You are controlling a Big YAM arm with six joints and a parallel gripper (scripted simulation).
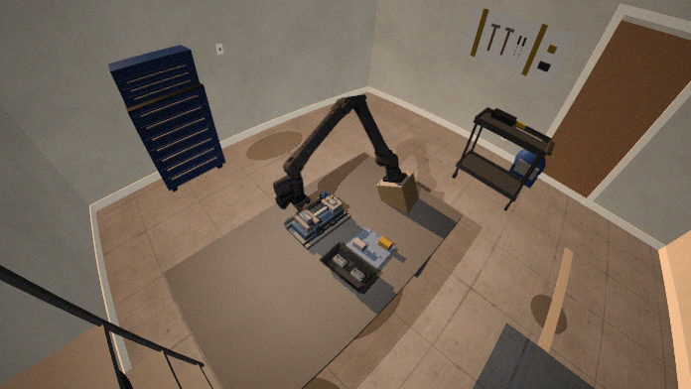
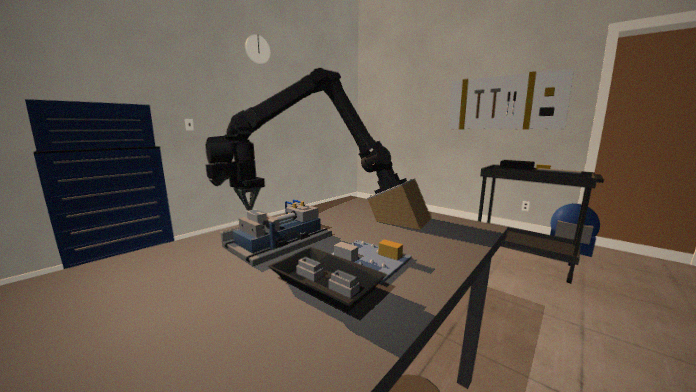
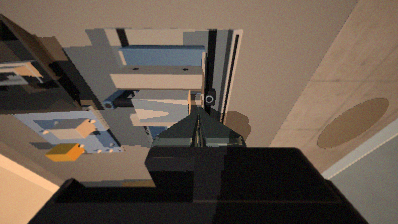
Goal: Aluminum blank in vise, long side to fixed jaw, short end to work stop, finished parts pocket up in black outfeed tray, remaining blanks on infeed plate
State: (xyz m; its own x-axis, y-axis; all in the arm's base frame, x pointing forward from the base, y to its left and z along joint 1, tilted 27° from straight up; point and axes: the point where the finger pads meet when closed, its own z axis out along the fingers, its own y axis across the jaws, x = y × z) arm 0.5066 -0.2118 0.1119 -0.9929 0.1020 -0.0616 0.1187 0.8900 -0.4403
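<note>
My hand is 70 mm past the vise, 60 mm to the right of it and 80 mm above it. From my hand the other things lie so: yellow brass blank 160 mm behind, 400 mm to the left, 100 mm below.
</note>
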